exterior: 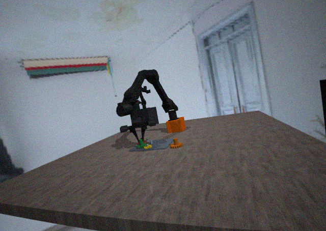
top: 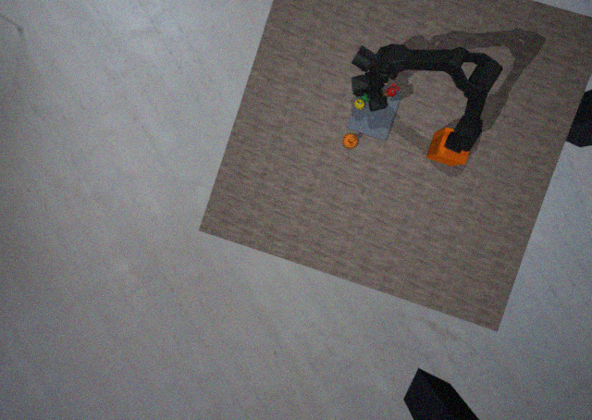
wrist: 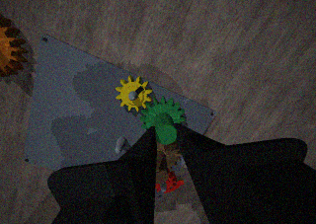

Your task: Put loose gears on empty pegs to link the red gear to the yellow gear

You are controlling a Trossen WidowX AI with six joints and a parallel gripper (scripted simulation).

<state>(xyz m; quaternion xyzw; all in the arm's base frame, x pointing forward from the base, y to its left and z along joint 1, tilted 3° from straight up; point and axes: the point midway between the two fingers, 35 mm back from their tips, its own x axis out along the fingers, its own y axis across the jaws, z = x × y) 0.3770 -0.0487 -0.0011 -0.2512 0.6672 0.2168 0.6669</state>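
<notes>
Right now my gripper tip is 1 cm above the green gear. From my gripper tip the other things lie so: red gear (9 cm behind, 6 cm to the right, 3 cm below); yellow gear (1 cm ahead, 4 cm to the left, 2 cm below); brown gear (5 cm behind, 2 cm to the right, 2 cm below).
</notes>
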